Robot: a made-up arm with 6 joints. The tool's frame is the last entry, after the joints.
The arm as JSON. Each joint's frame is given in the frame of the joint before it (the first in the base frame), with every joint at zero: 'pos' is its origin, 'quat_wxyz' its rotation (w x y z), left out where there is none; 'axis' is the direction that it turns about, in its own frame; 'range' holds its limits. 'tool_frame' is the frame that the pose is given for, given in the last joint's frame.
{
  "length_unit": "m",
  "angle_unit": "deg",
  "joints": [
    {
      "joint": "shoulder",
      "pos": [
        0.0,
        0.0,
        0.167
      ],
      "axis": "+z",
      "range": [
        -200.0,
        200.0
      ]
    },
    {
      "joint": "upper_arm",
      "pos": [
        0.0,
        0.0,
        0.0
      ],
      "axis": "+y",
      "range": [
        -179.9,
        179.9
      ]
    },
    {
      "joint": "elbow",
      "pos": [
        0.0,
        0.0,
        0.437
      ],
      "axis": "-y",
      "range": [
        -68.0,
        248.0
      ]
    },
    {
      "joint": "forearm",
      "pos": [
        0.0,
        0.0,
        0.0
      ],
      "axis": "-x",
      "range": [
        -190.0,
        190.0
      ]
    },
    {
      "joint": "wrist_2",
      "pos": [
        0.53,
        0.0,
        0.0
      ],
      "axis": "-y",
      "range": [
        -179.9,
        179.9
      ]
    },
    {
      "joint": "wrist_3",
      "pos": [
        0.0,
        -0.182,
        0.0
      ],
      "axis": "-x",
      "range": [
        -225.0,
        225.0
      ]
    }
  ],
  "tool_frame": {
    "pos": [
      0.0,
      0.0,
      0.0
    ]
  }
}
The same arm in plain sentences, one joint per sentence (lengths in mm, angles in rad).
The arm has six revolute joints in a row. What follows holds with every joint at zero, and every direction is one of the base frame's.
The first joint sits 167 mm along +z from the base frame's origin and turns about +z, from -3.4907 to 3.4907 rad.
The second joint sits at the same point as the first joint and turns about +y, from -3.1398 to 3.1398 rad.
The third joint sits 437 mm along +z from the second joint and turns about -y, from -1.1868 to 4.3284 rad.
The fourth joint sits at the same point as the third joint and turns about -x, from -3.3161 to 3.3161 rad.
The fifth joint sits 530 mm along +x from the fourth joint and turns about -y, from -3.1398 to 3.1398 rad.
The sixth joint sits 182 mm along -y from the fifth joint and turns about -x, from -3.927 to 3.927 rad.
The tool frame, which is the frame that the pose is given for, sits at the same point as the sixth joint; its axes are parallel to the base frame's.

